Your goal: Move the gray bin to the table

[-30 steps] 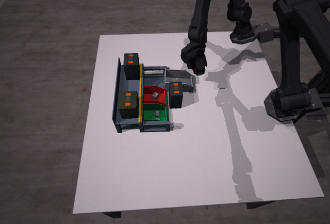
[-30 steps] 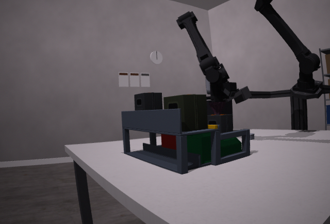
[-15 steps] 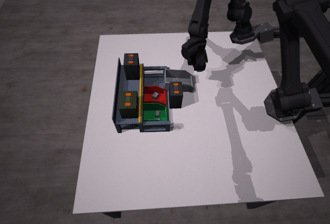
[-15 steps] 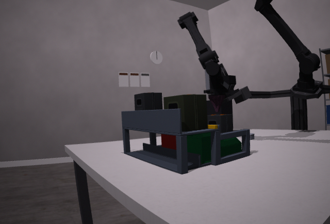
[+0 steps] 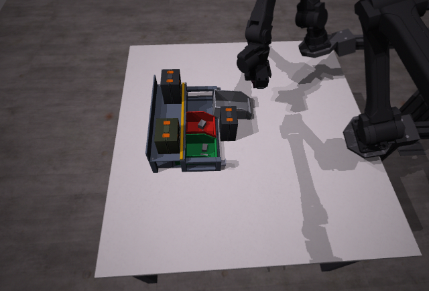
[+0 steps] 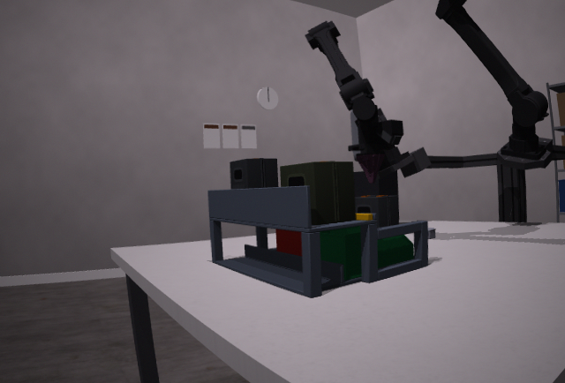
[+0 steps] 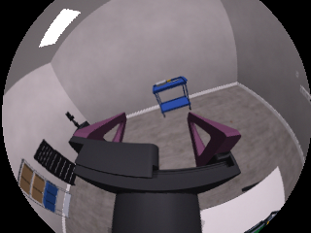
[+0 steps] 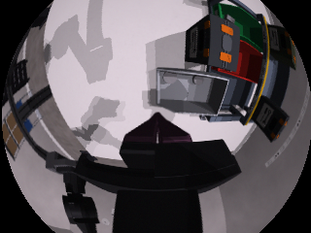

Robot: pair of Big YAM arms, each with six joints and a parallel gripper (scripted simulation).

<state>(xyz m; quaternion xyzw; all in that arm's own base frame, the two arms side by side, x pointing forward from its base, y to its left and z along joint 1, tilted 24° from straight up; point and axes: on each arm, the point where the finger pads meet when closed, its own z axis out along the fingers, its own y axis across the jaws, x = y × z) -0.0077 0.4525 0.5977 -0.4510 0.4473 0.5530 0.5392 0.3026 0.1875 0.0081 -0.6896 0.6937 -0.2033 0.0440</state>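
Now: the gray bin 8 cm ahead of my right hand, 1 cm to the right of it and 12 cm below it. Round my right hand: green bin (27 cm ahead, 19 cm to the left, 12 cm below); then red bin (26 cm ahead, 8 cm to the left, 12 cm below); then shelf (29 cm ahead, 7 cm to the left, 10 cm below).
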